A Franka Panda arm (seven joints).
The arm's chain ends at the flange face. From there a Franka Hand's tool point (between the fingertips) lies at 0.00 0.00 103.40 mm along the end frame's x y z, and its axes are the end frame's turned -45 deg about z.
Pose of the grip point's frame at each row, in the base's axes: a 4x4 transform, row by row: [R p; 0 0 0 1], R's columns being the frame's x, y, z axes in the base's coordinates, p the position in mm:
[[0.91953 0.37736 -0.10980 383.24], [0.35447 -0.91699 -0.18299 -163.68], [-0.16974 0.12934 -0.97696 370.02], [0 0 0 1]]
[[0.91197 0.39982 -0.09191 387.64], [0.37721 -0.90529 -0.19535 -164.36], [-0.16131 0.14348 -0.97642 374.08], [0 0 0 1]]
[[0.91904 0.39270 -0.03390 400.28], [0.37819 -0.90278 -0.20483 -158.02], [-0.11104 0.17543 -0.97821 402.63], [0 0 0 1]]
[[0.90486 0.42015 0.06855 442.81], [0.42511 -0.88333 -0.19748 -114.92], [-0.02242 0.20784 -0.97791 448.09], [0 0 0 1]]
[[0.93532 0.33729 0.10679 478.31], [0.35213 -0.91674 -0.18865 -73.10], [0.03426 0.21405 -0.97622 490.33], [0 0 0 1]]
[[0.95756 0.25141 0.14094 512.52], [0.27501 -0.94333 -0.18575 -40.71], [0.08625 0.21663 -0.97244 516.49], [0 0 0 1]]
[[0.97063 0.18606 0.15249 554.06], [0.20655 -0.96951 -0.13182 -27.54], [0.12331 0.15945 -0.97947 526.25], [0 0 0 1]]
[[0.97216 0.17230 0.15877 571.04], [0.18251 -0.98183 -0.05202 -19.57], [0.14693 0.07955 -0.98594 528.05], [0 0 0 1]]
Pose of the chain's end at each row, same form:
[[0.91704 -0.38337 -0.10980 394.59], [-0.39776 -0.89906 -0.18299 -144.76], [-0.02857 0.21148 -0.97696 471.04], [0 0 0 1]]
[[0.92758 -0.36214 -0.09191 397.14], [-0.37341 -0.90686 -0.19535 -144.16], [-0.01261 0.21552 -0.97642 475.04], [0 0 0 1]]
[[0.92754 -0.37218 -0.03390 403.79], [-0.37094 -0.90578 -0.20483 -136.84], [0.04553 0.20256 -0.97821 503.78], [0 0 0 1]]
[[0.93692 -0.34274 0.06855 435.72], [-0.32401 -0.92521 -0.19748 -94.50], [0.13111 0.16282 -0.97791 549.21], [0 0 0 1]]
[[0.89987 -0.42287 0.10679 467.27], [-0.39924 -0.89723 -0.18865 -53.59], [0.17558 0.12713 -0.97622 591.27], [0 0 0 1]]
[[0.85487 -0.49932 0.14094 497.95], [-0.47257 -0.86150 -0.18575 -21.50], [0.21417 0.09219 -0.97244 617.04], [0 0 0 1]]
[[0.81790 -0.55477 0.15249 538.29], [-0.53949 -0.83160 -0.13182 -13.91], [0.19994 0.02555 -0.97947 627.53], [0 0 0 1]]
[[0.80926 -0.56559 0.15877 554.62], [-0.56520 -0.82331 -0.05202 -14.19], [0.16015 -0.04764 -0.98594 630.00], [0 0 0 1]]

